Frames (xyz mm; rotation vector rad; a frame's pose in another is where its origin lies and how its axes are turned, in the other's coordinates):
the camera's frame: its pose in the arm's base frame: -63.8 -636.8 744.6 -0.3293 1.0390 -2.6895
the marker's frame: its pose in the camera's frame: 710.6 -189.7 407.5 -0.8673 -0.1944 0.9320
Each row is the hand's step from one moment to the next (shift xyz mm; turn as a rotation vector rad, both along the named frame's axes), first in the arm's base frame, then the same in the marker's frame.
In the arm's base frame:
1: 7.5 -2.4 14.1 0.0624 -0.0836 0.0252
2: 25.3 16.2 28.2 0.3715 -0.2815 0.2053
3: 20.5 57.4 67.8 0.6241 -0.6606 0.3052
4: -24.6 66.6 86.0 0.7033 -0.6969 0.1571
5: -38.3 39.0 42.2 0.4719 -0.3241 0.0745
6: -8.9 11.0 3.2 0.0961 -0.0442 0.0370
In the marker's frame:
1: -10.9 -9.2 7.5 0.0026 -0.0300 0.1030
2: -40.0 -5.1 8.6 -0.1481 -0.1302 0.4696
3: -86.0 -21.1 -21.5 -0.1116 -0.2674 0.9138
4: -78.7 -50.6 -60.6 -0.0428 -0.1313 0.9929
5: -28.7 -33.1 -53.4 -0.0970 -0.0018 0.5691
6: -3.9 -1.6 -13.9 -0.0460 -0.0085 0.1018

